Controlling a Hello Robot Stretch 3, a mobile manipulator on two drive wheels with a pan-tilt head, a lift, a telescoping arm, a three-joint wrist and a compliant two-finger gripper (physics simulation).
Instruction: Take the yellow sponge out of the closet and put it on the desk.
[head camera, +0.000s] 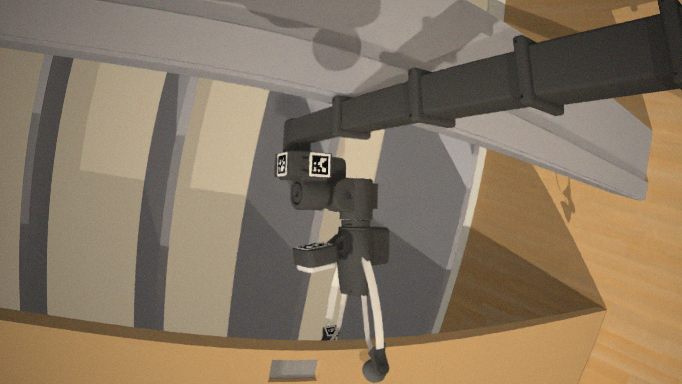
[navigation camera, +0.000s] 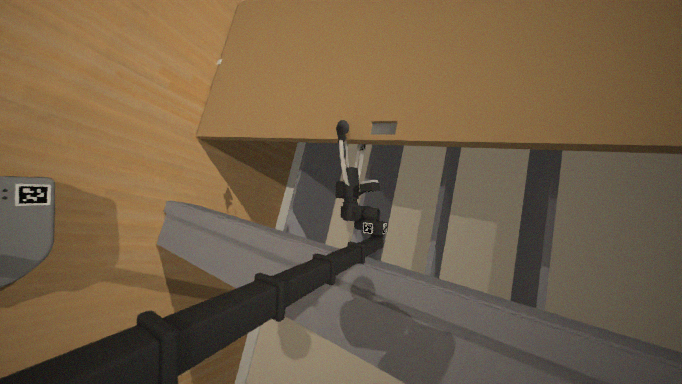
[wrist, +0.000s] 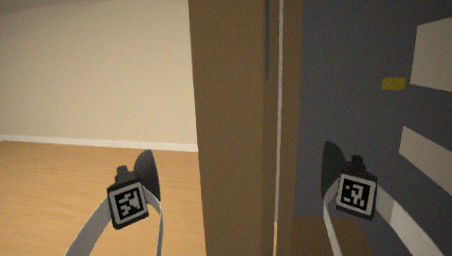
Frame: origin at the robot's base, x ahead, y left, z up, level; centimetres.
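Seen in the pictures: gripper, fingertip midpoint: (head camera: 351, 370) (navigation camera: 353, 126).
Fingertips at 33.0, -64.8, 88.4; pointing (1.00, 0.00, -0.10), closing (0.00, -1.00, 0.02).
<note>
A point is followed by its place in that frame, as x, y, z.
The yellow sponge (wrist: 393, 83) shows small at the upper right in the wrist view, against dark grey beside pale panels, beyond the wooden door. The closet's wooden door (head camera: 160, 352) @(30.1, -62.9, 119.0) (navigation camera: 450, 75) @(46.0, -66.3, 114.3) (wrist: 230, 100) has a small recessed handle (head camera: 292, 370) @(32.4, -64.5, 98.7) (navigation camera: 384, 128) @(32.1, -64.4, 99.0). My gripper (head camera: 353, 349) (navigation camera: 352, 138) @(33.0, -64.8, 88.4) (wrist: 238, 165) @(33.0, -64.8, 88.4) is open, with its fingertips wide apart on either side of the door's edge and a gap to the edge on both sides in the wrist view. No sponge lies between the fingers. I cannot make out the desk in these views.
Cream and dark grey panels (head camera: 200, 265) @(24.9, -135.5, 94.0) (navigation camera: 490, 185) @(21.5, -134.8, 129.7) lie beside the wooden door. A long grey slab (head camera: 595, 150) @(-10.6, -52.4, 37.6) (navigation camera: 240, 225) @(-4.2, -52.5, 55.1) crosses under my arm (head camera: 470, 85) @(-1.1, -31.3, 102.3) (navigation camera: 225, 305) @(0.6, -17.4, 101.2). Wooden floor (head camera: 635, 280) @(19.0, -53.6, 0.0) (navigation camera: 125, 90) @(40.7, -35.6, 0.0) (wrist: 100, 200) and a cream wall (wrist: 100, 75) show beyond the door.
</note>
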